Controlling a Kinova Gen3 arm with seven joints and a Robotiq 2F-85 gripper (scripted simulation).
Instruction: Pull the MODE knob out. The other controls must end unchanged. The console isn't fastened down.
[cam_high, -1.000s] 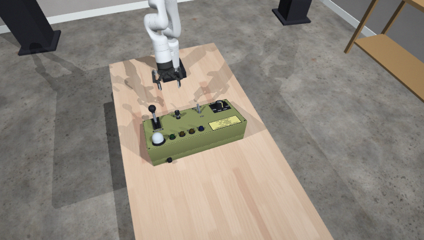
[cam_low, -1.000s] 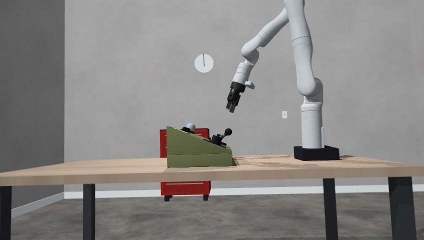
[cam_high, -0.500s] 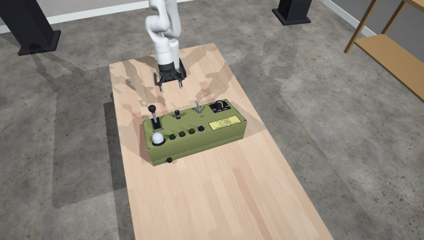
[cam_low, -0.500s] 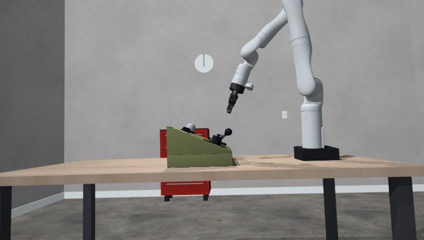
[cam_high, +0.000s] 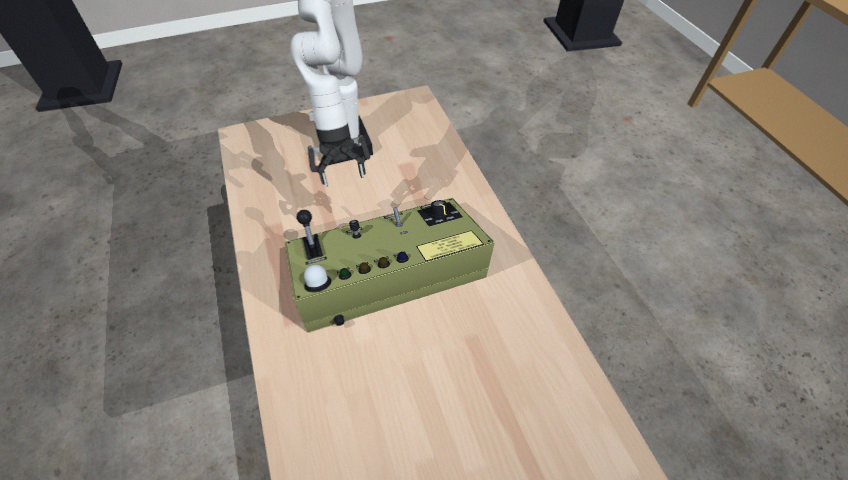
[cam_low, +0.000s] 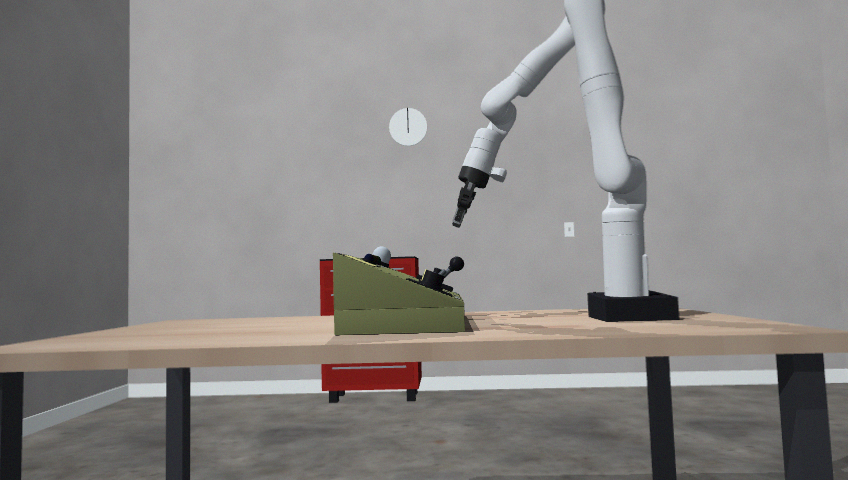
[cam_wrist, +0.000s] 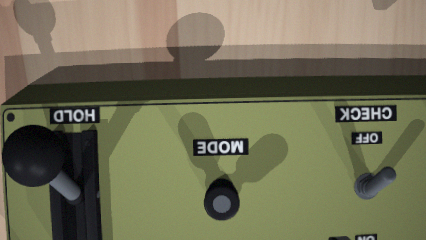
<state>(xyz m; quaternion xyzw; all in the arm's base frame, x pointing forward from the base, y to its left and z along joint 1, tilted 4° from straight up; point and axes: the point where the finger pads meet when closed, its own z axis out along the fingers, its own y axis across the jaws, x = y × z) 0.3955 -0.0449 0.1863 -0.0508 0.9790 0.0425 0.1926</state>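
The black mode knob is 14 cm below my hand, 6 cm ahead of it and 1 cm to the left of it. The rest, counted from my hand: rotary selector 25 cm to the left, 14 cm below, 4 cm ahead; then black ball lever 13 cm below, 11 cm to the right, 5 cm ahead; then check toggle 14 cm below, 13 cm to the left, 4 cm ahead.
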